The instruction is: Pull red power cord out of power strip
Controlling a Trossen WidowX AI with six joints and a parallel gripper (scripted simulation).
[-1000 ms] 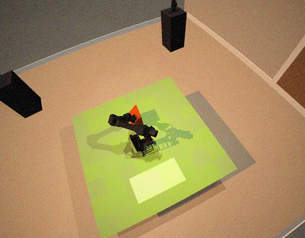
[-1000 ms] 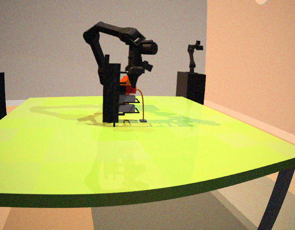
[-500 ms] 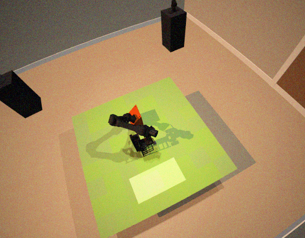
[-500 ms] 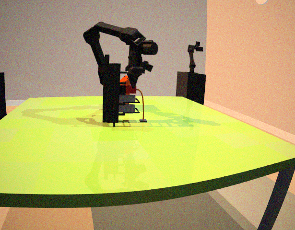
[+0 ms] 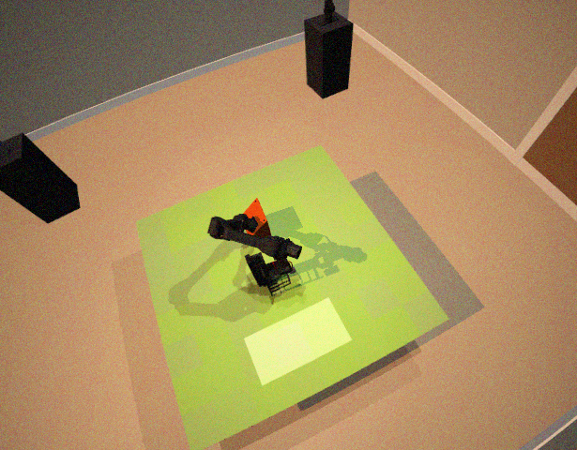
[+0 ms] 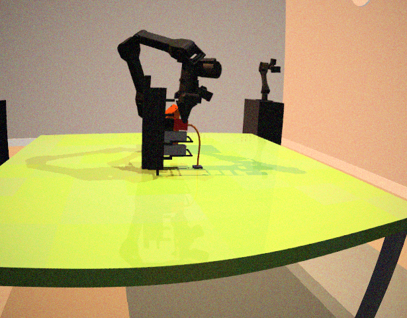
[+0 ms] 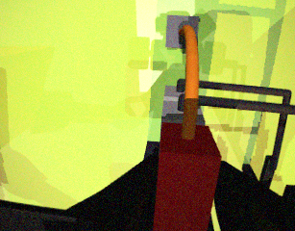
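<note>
The red plug lies 30 mm to the right of my gripper tip.
</note>
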